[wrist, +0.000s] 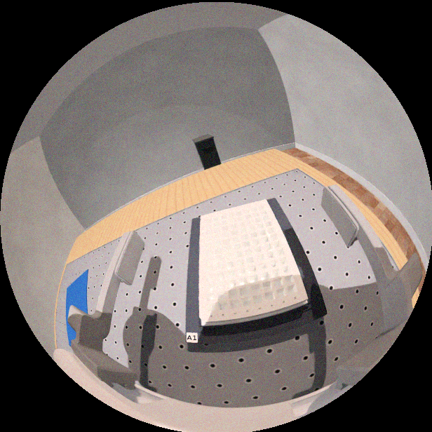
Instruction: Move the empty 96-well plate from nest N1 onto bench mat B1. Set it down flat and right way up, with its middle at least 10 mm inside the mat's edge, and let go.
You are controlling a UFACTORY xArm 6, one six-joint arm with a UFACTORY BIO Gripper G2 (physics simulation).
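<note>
The white 96-well plate [250,255] sits flat, wells up, in the dark nest [193,270], whose corner bears an A1 label. My gripper [239,239] is open and empty, with one finger pad to the left of the plate and the other to the right, both apart from it. The plate lies between the two fingers, a little below them. The gripper's shadow falls across the near end of the plate. A blue mat [78,290] shows in part at the far left, partly hidden behind the left finger's linkage.
The nest stands on a grey perforated board [170,240] over a wooden table [160,200]. A dark upright block [208,152] stands beyond the table's far edge. Grey walls rise behind, and a brown tiled floor strip [350,182] shows at the right.
</note>
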